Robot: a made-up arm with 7 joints.
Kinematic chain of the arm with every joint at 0, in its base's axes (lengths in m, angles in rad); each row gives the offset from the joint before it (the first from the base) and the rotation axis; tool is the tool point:
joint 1: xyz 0 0 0.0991 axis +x
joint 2: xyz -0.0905 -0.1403 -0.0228 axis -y
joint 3: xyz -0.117 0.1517 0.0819 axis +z
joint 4: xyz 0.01 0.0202 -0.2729 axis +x
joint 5: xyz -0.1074 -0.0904 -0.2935 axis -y
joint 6: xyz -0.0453 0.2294 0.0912 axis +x
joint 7: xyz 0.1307 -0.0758 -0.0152 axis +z
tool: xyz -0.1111 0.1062 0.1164
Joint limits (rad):
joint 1: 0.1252..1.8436
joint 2: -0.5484..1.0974
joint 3: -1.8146..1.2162
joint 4: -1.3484..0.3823
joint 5: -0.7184..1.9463
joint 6: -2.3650..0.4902
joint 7: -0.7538..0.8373
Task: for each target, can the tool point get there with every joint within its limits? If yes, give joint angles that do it. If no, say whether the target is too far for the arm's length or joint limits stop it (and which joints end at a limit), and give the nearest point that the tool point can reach.
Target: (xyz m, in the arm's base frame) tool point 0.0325 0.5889 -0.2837
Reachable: yes | joints 0.8320 0.5865 -0.6155 -0.6506 1.6447 -1.8647 0.4569
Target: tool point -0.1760 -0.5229 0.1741
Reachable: no: joint limits stop it (at a limit: joint 1, joint 2, joint 4, joint 6, joint 7) | nearest point -0.3606 -0.3482 -0.1289 | short by 0.395 m
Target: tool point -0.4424 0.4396 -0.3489
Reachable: yes | joints 1.1104 -0.1612 0.5773 -0.8312 1.7385 -1.3877 0.5380
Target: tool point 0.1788 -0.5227 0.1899
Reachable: no: joint limits stop it (at a limit: joint 1, joint 2, joint 4, joint 5, joint 7) | nearest point 0.2622 -0.3377 0.0281 | short by 0.260 m
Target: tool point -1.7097 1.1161 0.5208
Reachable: no: too far | nearest point -0.7214 0.4480 0.2680 | short by 1.219 m
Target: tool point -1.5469 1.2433 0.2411
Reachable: no: too far | nearest point -0.6855 0.5213 0.1586 | short by 1.127 m
